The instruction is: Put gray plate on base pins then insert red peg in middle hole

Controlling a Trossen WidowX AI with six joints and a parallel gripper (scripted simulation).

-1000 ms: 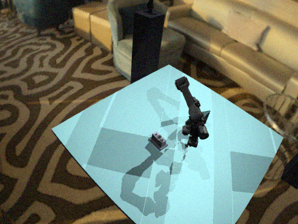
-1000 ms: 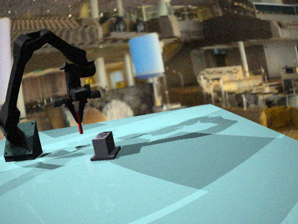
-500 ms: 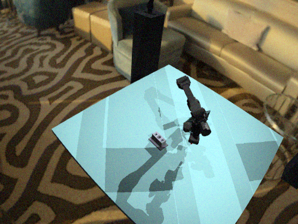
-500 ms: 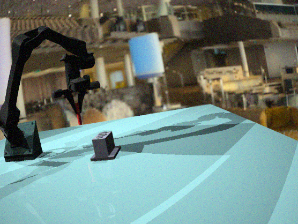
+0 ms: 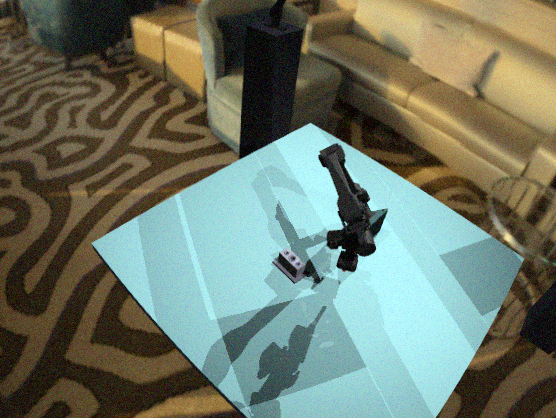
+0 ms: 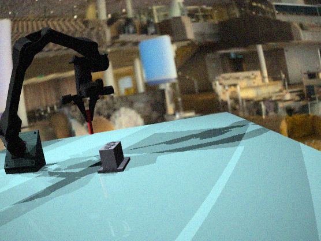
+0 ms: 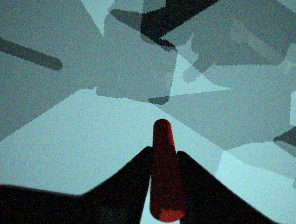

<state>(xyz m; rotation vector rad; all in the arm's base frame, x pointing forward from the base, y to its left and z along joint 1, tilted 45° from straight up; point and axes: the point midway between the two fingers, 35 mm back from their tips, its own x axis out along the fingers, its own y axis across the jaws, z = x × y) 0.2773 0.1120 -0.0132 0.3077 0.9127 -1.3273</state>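
My gripper tip is 170 mm to the left of the gray plate, 80 mm short of it and 70 mm above it. Also, from my gripper tip: red peg right at my gripper tip; then flat base 170 mm to the right, 110 mm below, 80 mm ahead.
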